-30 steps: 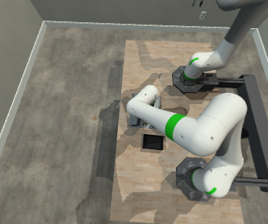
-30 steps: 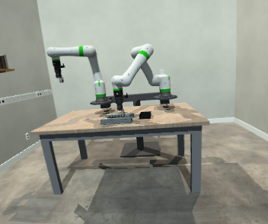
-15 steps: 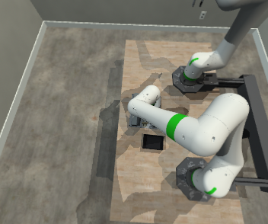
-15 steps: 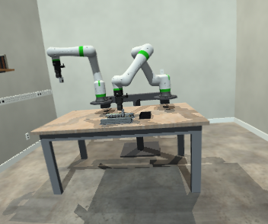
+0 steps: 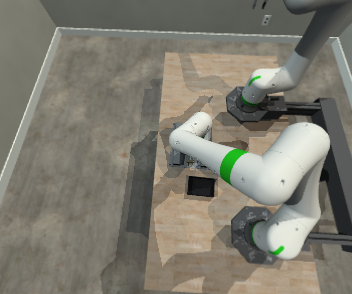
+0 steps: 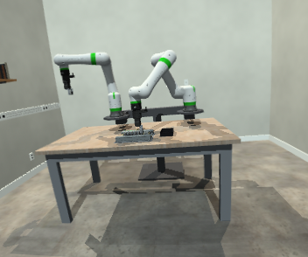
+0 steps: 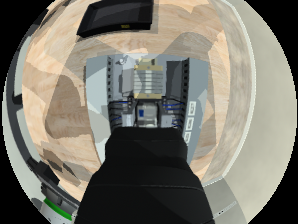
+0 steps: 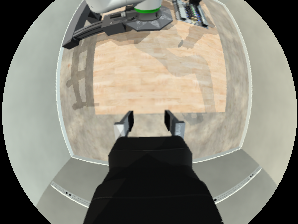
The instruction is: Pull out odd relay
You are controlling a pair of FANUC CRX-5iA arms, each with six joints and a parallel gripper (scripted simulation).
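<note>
Right now the relay panel is 60 mm to the right of my left hand and 40 mm below it. The rest, counted from my left hand: black parts tray 70 mm behind, 220 mm to the left, 40 mm below.
</note>
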